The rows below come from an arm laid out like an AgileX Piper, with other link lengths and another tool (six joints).
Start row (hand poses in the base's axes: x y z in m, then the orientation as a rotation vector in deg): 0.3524, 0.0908, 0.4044, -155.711, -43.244, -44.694
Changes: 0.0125, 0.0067, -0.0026, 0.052, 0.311, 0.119; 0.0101, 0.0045, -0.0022, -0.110, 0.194, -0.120; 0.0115, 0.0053, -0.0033, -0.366, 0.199, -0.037; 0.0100, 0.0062, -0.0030, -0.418, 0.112, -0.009; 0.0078, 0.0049, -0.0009, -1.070, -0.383, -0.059; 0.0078, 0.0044, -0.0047, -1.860, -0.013, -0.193; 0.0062, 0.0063, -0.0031, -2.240, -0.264, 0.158; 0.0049, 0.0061, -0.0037, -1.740, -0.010, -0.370; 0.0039, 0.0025, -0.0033, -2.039, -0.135, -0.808; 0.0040, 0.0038, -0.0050, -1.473, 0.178, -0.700; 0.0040, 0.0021, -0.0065, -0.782, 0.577, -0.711; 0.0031, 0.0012, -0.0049, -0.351, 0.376, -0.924; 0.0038, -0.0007, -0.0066, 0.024, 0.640, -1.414; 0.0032, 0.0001, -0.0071, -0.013, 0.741, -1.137; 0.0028, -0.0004, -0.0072, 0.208, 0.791, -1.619; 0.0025, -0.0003, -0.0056, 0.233, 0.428, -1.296; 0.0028, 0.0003, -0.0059, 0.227, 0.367, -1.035; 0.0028, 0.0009, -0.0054, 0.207, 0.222, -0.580; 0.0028, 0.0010, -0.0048, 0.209, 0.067, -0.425; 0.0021, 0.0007, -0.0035, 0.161, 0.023, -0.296
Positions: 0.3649, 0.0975, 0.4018, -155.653, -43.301, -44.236; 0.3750, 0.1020, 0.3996, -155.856, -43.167, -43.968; 0.3865, 0.1073, 0.3963, -156.238, -43.290, -43.631; 0.3965, 0.1135, 0.3933, -156.634, -43.499, -43.401; 0.4043, 0.1184, 0.3924, -157.549, -44.127, -43.771; 0.4121, 0.1228, 0.3877, -159.304, -44.978, -43.489; 0.4183, 0.1291, 0.3846, -161.136, -46.580, -43.426; 0.4232, 0.1352, 0.3809, -162.889, -47.140, -43.150; 0.4271, 0.1377, 0.3776, -165.162, -47.299, -43.041; 0.4311, 0.1415, 0.3726, -166.916, -47.216, -42.545; 0.4351, 0.1436, 0.3661, -168.120, -46.649, -41.564; 0.4382, 0.1448, 0.3612, -169.045, -45.528, -40.977; 0.4420, 0.1441, 0.3546, -169.950, -43.461, -40.073; 0.4452, 0.1442, 0.3475, 170.664, 41.784, 38.975; 0.4480, 0.1438, 0.3403, -171.520, -39.301, -37.871; 0.4505, 0.1435, 0.3347, -172.052, -37.272, -37.299; 0.4533, 0.1438, 0.3288, -172.425, -35.627, -36.805; 0.4561, 0.1447, 0.3234, -172.555, -34.663, -36.511; 0.4589, 0.1457, 0.3186, -172.581, -33.932, -36.449; 0.4610, 0.1464, 0.3151, -172.580, -33.416, -36.443
